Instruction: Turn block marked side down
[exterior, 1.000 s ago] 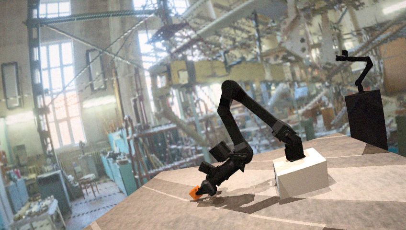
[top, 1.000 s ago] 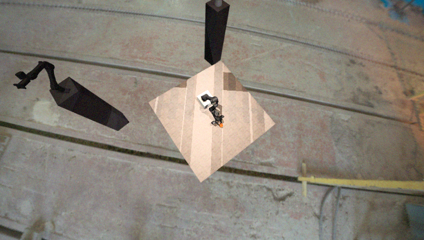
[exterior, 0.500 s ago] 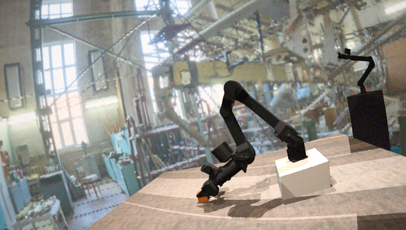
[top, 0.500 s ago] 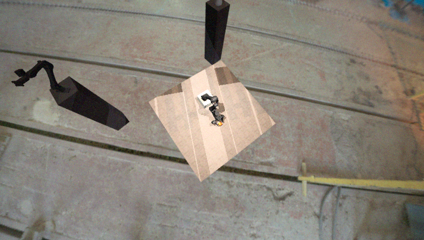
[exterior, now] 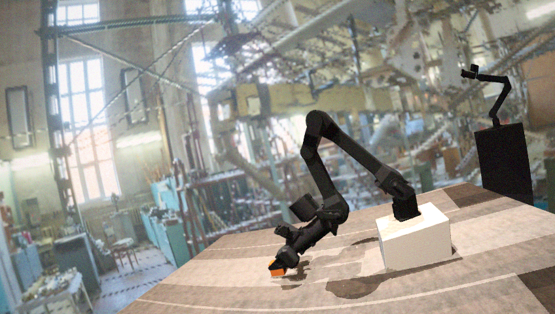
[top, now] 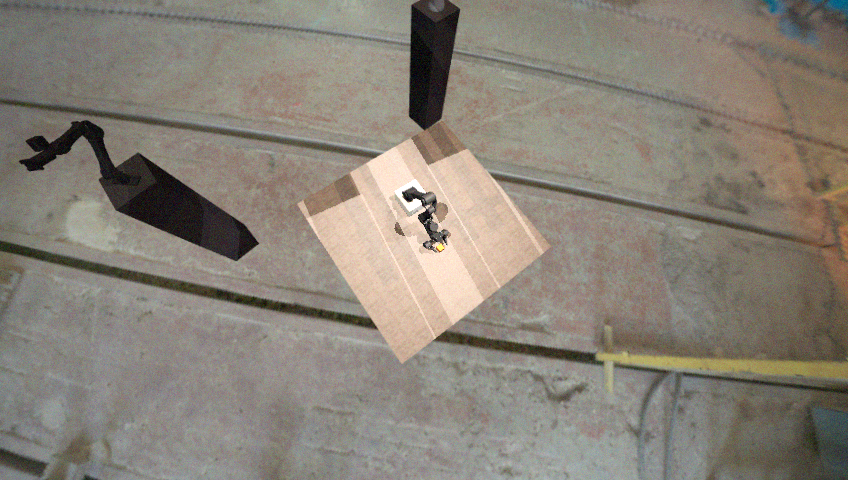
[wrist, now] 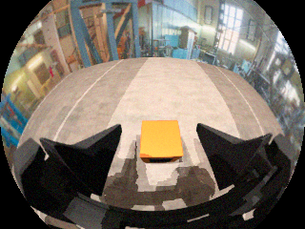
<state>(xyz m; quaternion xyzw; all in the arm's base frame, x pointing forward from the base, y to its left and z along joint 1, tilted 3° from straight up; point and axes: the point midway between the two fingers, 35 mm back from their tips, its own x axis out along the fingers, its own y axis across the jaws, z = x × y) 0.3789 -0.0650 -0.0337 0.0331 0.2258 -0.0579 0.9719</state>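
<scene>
Now: the orange block 2 cm below my gripper tip and 2 cm behind it.
</scene>
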